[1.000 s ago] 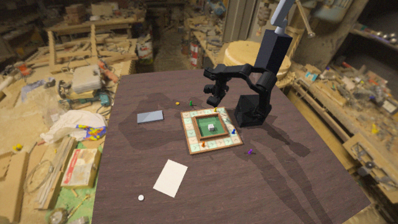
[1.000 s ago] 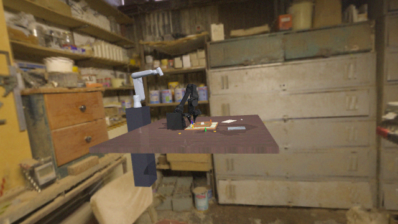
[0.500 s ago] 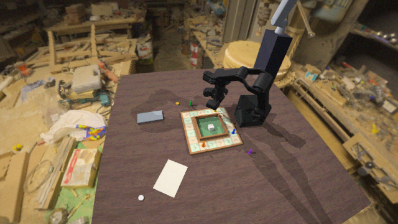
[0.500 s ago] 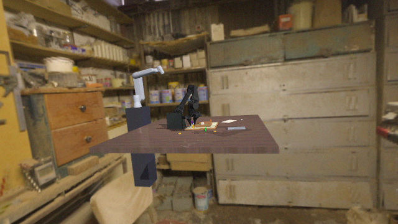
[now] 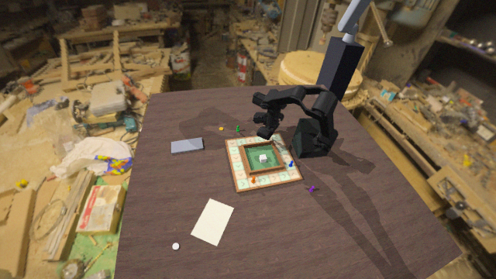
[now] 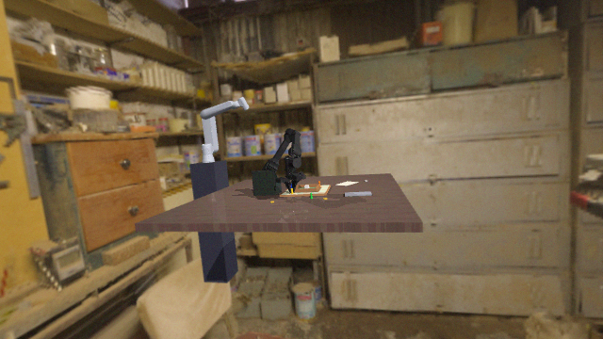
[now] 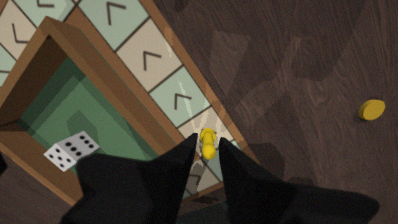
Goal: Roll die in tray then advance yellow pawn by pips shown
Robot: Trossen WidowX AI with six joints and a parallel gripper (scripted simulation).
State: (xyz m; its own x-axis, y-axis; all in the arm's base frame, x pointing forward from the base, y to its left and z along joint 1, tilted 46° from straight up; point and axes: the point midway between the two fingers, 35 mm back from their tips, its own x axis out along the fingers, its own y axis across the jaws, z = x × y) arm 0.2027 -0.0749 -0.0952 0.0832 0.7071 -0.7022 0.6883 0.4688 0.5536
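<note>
Right now the white die is 70 mm ahead of my gripper tip and 130 mm to the left of it. The rest, counted from my gripper tip: yellow pawn 10 mm above; green pawn 130 mm ahead, 90 mm to the right, 10 mm below; green tray 70 mm ahead, 110 mm to the left, 10 mm below.
</note>
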